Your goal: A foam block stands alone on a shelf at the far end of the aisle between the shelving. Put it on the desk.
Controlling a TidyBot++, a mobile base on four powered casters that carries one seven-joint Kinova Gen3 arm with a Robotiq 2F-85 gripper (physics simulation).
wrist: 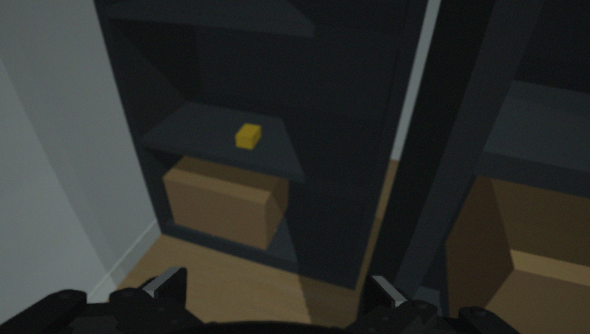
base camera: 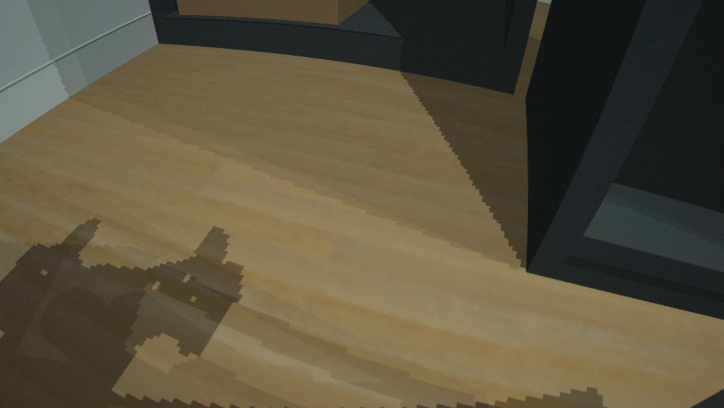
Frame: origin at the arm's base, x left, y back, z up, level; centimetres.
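Where they show: gripper, fingertip midpoint: [wrist: 276,292].
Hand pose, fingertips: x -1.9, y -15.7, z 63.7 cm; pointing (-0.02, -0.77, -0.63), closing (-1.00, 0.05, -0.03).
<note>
After its pixels a point has its place.
A small yellow foam block [wrist: 248,136] {x 7.9, y -103.6, z 18.2 cm} stands alone on a middle shelf board [wrist: 200,127] {x 27.7, y -117.4, z 13.7 cm} of the dark shelf unit [wrist: 370,115] {x -40.5, y -125.2, z 15.6 cm} at the far end, in the wrist view. It sits on the right part of the lit stretch of that board, apart from the gripper. My gripper [wrist: 276,292] {x -1.9, y -15.7, z 63.7 cm} is open and empty, its two fingertips wide apart at the bottom of the wrist view. The block does not show in the base camera view. The desk does not show in either view.
A brown box [wrist: 220,205] {x 20.3, y -101.0, z -12.1 cm} [base camera: 258,10] {x 21.0, y -101.3, z -30.0 cm} lies on the bottom shelf below the block. Another dark shelf unit [wrist: 450,145] {x -20.8, y -35.5, z 59.3 cm} [base camera: 557,243] {x -22.0, y -35.0, z -34.0 cm} stands close on the right, with a brown box [wrist: 545,295] {x -42.0, y -29.9, z 36.4 cm} in it. A pale wall [wrist: 45,165] {x 64.6, y -80.5, z 22.7 cm} [base camera: 30,45] {x 65.1, y -79.1, z -26.1 cm} runs along the left.
</note>
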